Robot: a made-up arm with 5 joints.
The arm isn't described. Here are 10 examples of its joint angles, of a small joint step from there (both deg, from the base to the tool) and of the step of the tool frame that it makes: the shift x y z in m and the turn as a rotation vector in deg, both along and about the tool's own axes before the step.
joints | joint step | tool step
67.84 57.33 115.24 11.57 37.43 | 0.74 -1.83 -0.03 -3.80 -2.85 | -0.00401 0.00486 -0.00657 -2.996 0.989 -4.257
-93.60 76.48 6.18 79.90 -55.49 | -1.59 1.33 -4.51 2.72 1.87 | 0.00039 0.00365 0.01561 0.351 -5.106 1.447
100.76 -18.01 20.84 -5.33 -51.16 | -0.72 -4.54 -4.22 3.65 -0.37 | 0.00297 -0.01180 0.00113 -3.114 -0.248 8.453
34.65 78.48 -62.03 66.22 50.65 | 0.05 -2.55 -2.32 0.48 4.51 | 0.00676 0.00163 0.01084 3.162 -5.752 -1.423
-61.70 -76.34 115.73 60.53 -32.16 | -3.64 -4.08 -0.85 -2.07 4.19 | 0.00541 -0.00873 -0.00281 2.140 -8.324 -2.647
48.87 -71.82 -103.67 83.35 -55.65 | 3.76 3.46 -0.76 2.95 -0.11 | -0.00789 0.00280 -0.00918 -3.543 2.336 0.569
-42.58 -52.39 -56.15 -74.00 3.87 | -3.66 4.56 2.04 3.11 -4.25 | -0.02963 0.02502 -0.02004 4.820 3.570 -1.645
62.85 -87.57 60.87 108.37 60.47 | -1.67 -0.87 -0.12 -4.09 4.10 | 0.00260 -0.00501 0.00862 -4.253 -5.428 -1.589
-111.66 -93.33 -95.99 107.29 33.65 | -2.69 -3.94 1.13 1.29 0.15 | 0.00961 -0.00300 0.00445 2.888 -1.758 0.506
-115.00 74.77 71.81 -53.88 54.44 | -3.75 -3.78 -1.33 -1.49 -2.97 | 0.00406 -0.01806 -0.00964 0.760 1.483 0.397
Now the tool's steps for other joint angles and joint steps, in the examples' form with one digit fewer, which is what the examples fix.
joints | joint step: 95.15 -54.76 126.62 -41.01 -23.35 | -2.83 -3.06 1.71 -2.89 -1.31
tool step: 0.0086 -0.0019 -0.0055 2.68 0.59 -2.49
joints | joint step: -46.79 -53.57 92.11 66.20 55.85 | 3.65 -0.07 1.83 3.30 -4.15
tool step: -0.0098 0.0094 -0.0200 -0.29 7.76 4.38
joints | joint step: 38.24 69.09 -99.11 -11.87 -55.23 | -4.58 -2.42 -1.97 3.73 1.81
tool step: 0.0001 0.0179 -0.0110 -1.41 -2.54 0.14
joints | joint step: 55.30 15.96 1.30 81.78 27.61 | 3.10 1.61 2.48 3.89 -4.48
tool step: -0.0151 -0.0049 -0.0171 -0.89 6.83 4.75
